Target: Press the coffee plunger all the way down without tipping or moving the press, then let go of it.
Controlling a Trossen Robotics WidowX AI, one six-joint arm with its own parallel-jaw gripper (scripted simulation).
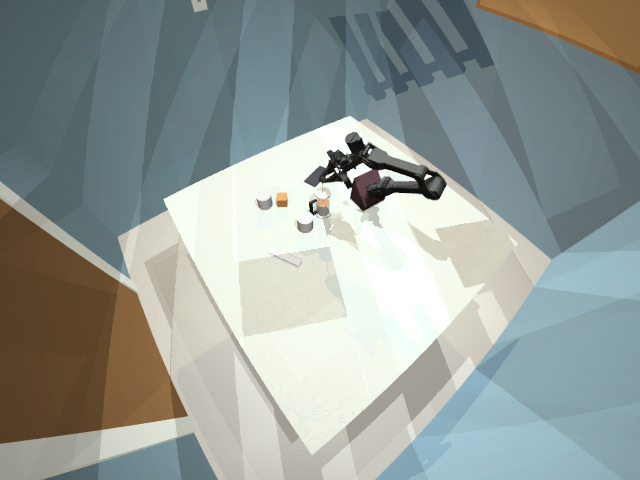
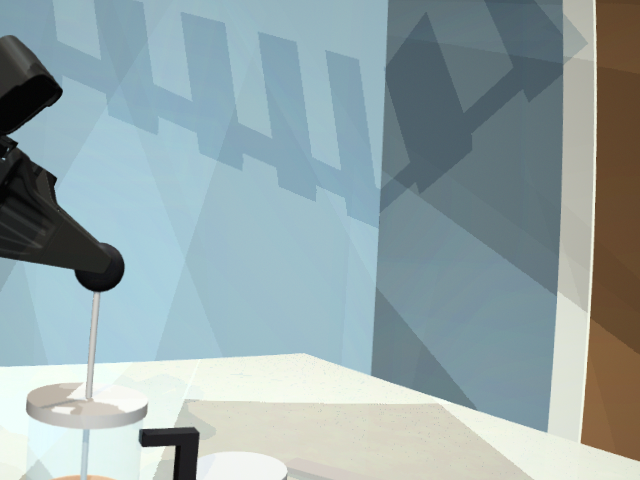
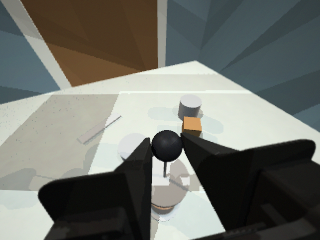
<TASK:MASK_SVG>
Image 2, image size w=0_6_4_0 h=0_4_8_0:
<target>my gripper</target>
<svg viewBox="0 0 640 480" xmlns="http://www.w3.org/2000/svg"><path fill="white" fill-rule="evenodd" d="M0 37L0 257L104 274L108 270L112 258L96 244L99 241L92 234L84 229L82 225L79 225L59 206L54 189L58 178L45 170L45 168L32 162L28 155L16 147L18 143L7 136L7 134L11 134L33 119L45 107L51 107L62 96L63 90L40 62L40 59L36 57L35 53L25 46L22 41L13 35Z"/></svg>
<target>coffee press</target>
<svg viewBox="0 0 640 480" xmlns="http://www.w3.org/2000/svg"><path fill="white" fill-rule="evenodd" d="M96 242L112 258L108 270L104 274L75 270L75 277L79 284L88 290L94 291L87 382L49 384L35 388L27 394L25 411L29 415L27 434L26 480L139 480L142 447L175 446L173 480L196 480L200 439L199 430L195 427L143 429L143 419L148 413L148 399L142 392L124 386L93 382L100 292L107 292L116 287L124 274L124 261L121 253L112 245Z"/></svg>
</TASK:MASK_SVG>
